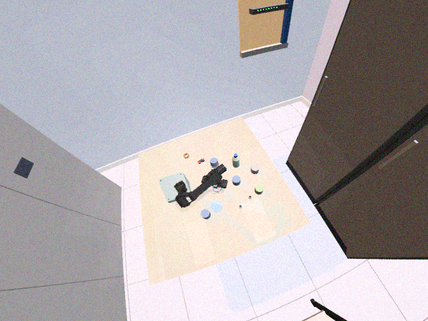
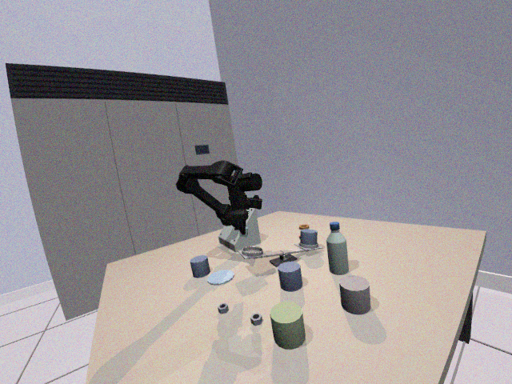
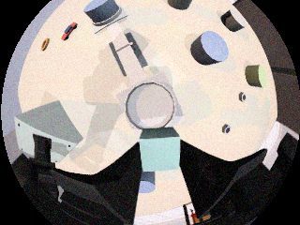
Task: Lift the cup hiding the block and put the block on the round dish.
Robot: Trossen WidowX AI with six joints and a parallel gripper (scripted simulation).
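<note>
Right now my gripper tip is 60 mm past the round pale-blue dish, 100 mm to the left of it and 150 mm above it. Also, from my gripper tip: green bottle: 270 mm ahead, 170 mm to the left, 50 mm below; then green cylinder: 320 mm ahead, 160 mm to the right, 120 mm below; then pale teal block: 10 mm above.
</note>
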